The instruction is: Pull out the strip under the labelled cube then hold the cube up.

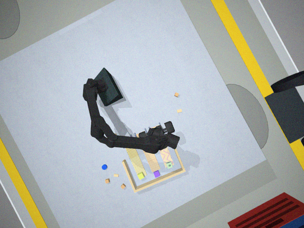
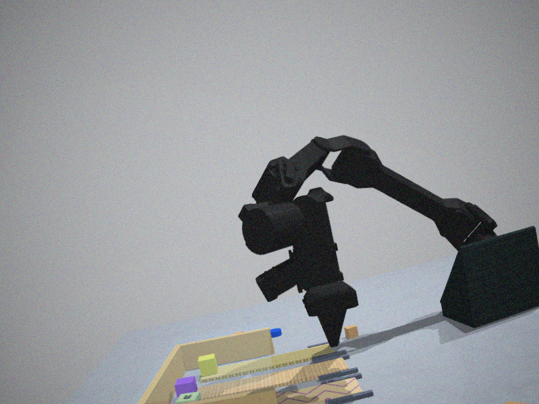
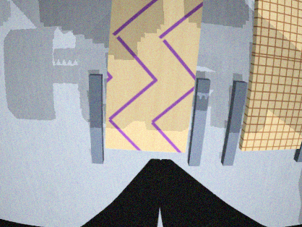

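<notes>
Now: gripper tip 22 cm short of the labelled cube, 5 cm above it and 2 cm to the left of it. The rest, counted from my gripper tip: orange grid strip 10 cm to the right, 10 cm ahead, 7 cm below; blue disc 38 cm to the right, 6 cm below, 6 cm ahead.
</notes>
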